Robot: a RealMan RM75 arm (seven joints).
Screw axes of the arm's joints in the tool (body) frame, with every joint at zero. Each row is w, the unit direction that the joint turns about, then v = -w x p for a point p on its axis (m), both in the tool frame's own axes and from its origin. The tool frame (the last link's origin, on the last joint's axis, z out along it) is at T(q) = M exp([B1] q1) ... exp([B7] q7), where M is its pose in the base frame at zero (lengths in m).
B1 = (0, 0, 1, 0, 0, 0)
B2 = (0, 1, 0, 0.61, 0, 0)
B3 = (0, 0, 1, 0, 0, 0)
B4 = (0, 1, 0, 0.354, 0, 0)
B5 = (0, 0, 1, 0, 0, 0)
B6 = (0, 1, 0, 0.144, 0, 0)
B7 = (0, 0, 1, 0, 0, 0)
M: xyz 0 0 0.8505 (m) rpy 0 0 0 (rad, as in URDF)
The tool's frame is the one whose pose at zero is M.
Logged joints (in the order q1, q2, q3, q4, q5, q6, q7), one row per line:
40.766 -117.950 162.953 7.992 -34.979 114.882 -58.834
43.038 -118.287 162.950 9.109 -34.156 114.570 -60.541
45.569 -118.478 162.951 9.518 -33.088 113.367 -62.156
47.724 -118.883 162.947 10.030 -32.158 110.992 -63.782
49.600 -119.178 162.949 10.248 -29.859 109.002 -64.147
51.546 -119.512 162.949 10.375 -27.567 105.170 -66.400
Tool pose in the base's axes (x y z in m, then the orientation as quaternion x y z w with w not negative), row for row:
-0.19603 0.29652 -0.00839 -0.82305 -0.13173 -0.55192 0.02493
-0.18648 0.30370 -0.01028 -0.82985 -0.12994 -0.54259 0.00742
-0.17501 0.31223 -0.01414 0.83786 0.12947 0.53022 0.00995
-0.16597 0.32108 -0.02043 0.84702 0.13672 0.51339 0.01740
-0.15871 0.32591 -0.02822 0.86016 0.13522 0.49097 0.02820
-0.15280 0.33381 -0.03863 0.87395 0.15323 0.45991 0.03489
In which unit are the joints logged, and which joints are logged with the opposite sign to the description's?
The joints are logged in degrees. Opposite sign: q1, q4.
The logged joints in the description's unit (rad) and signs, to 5 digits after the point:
-0.71150 -2.05862 2.84407 -0.13949 -0.61050 2.00507 -1.02685
-0.75115 -2.06450 2.84401 -0.15898 -0.59613 1.99962 -1.05664
-0.79533 -2.06783 2.84403 -0.16612 -0.57749 1.97863 -1.08483
-0.83294 -2.07490 2.84396 -0.17506 -0.56126 1.93718 -1.11321
-0.86568 -2.08005 2.84400 -0.17886 -0.52114 1.90244 -1.11958
-0.89965 -2.08588 2.84400 -0.18108 -0.48113 1.83556 -1.15890

